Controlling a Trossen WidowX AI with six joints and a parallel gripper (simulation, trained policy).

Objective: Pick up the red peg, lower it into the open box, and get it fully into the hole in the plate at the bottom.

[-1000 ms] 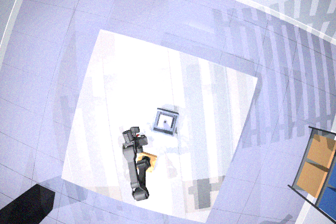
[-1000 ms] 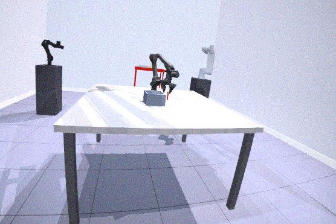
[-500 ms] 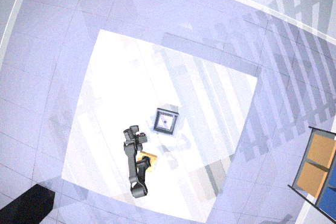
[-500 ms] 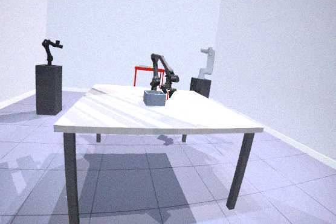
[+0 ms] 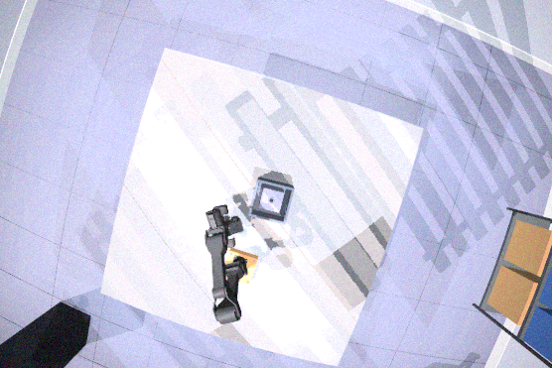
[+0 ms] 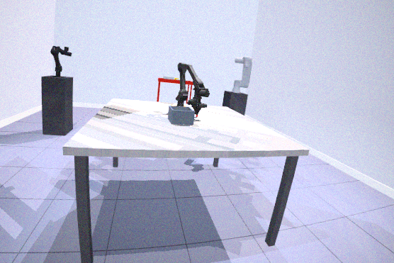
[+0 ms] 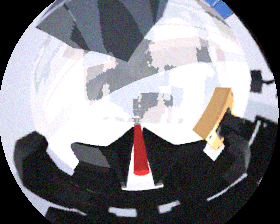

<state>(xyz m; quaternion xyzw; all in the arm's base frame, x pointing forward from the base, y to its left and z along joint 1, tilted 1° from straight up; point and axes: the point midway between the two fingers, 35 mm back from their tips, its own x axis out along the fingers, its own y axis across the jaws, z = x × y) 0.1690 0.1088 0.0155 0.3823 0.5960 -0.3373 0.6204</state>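
Right now the pale plate is 160 mm ahead of my gripper tip, 160 mm to the right of it and 20 mm above it. The rest, counted from my gripper tip: red peg: 10 mm to the left, 20 mm above; then grey box: 160 mm ahead, 160 mm to the right.
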